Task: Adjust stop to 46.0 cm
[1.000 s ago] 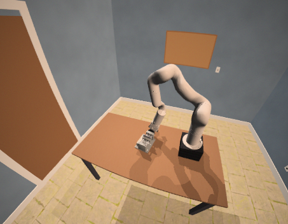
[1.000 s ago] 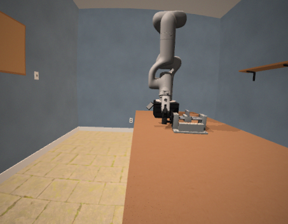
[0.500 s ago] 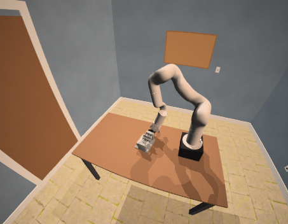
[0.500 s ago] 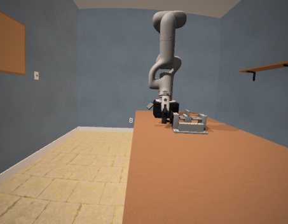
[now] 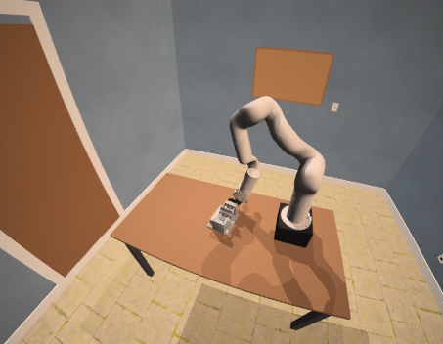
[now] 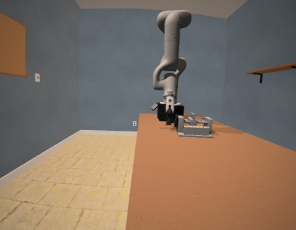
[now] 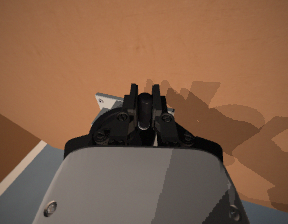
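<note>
My hand is 2 cm to the right of the black handwheel and 1 cm short of it. Round my hand: dark round handwheel handle 1 cm to the left.
</note>
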